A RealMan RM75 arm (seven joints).
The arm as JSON. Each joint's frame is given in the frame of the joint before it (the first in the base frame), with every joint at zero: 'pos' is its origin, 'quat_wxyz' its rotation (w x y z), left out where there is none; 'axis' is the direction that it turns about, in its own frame. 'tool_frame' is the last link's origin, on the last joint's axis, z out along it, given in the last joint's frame.
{
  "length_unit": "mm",
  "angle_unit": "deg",
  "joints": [
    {
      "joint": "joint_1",
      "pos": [
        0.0,
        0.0,
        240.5
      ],
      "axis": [
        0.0,
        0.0,
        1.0
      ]
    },
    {
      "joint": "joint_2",
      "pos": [
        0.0,
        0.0,
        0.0
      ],
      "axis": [
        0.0,
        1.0,
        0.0
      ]
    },
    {
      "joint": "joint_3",
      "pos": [
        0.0,
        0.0,
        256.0
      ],
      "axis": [
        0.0,
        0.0,
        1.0
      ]
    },
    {
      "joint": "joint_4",
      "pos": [
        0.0,
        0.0,
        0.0
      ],
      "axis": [
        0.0,
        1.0,
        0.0
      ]
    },
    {
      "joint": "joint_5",
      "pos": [
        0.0,
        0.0,
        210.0
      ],
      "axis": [
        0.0,
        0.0,
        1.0
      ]
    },
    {
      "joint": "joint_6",
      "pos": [
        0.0,
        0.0,
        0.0
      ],
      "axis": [
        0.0,
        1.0,
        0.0
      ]
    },
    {
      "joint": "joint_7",
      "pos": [
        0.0,
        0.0,
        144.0
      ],
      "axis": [
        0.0,
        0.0,
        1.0
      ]
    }
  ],
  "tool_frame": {
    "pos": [
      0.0,
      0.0,
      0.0
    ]
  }
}
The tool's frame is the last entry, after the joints.
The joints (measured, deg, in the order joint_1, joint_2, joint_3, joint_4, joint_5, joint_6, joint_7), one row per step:
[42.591 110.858 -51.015 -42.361 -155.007 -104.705 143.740]
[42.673 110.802 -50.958 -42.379 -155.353 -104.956 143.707]
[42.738 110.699 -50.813 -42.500 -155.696 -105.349 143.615]
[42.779 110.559 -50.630 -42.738 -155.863 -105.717 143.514]
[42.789 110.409 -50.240 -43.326 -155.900 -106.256 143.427]
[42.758 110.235 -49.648 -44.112 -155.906 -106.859 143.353]
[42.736 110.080 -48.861 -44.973 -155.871 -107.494 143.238]
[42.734 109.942 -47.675 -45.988 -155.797 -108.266 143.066]
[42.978 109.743 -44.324 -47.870 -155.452 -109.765 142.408]
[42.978 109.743 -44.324 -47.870 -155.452 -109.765 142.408]
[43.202 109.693 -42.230 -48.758 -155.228 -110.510 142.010]
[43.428 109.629 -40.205 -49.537 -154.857 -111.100 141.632]
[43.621 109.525 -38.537 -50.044 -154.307 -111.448 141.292]
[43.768 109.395 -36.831 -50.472 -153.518 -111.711 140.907]
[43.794 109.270 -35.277 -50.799 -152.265 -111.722 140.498]
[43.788 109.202 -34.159 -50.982 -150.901 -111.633 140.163]
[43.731 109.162 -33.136 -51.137 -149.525 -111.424 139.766]
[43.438 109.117 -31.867 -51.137 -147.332 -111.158 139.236]
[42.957 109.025 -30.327 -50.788 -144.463 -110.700 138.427]
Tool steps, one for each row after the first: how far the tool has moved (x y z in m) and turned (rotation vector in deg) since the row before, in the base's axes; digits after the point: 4 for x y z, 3 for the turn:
[0.0001 -0.0002 0.0009 -0.234 -0.259 -0.036]
[0.0000 -0.0002 0.0016 -0.218 -0.207 -0.011]
[-0.0003 0.0002 0.0020 -0.027 -0.080 0.077]
[-0.0011 0.0007 0.0030 0.232 0.115 0.166]
[-0.0012 0.0010 0.0039 0.469 0.210 0.166]
[-0.0016 0.0011 0.0041 0.608 0.376 0.196]
[-0.0021 0.0014 0.0048 0.845 0.674 0.201]
[-0.0057 0.0037 0.0097 2.231 2.261 0.590]
[0.0000 0.0000 0.0000 0.000 0.000 0.000]
[-0.0033 0.0021 0.0049 1.346 1.484 0.318]
[-0.0032 0.0022 0.0047 1.427 1.534 0.357]
[-0.0027 0.0021 0.0038 1.308 1.445 0.376]
[-0.0026 0.0021 0.0038 1.441 1.656 0.436]
[-0.0025 0.0023 0.0033 1.635 1.908 0.571]
[-0.0025 0.0020 0.0021 1.356 1.766 0.605]
[-0.0022 0.0019 0.0019 1.386 1.685 0.658]
[-0.0022 0.0016 0.0020 1.772 2.568 0.739]
[-0.0017 0.0015 0.0022 2.217 3.325 0.855]

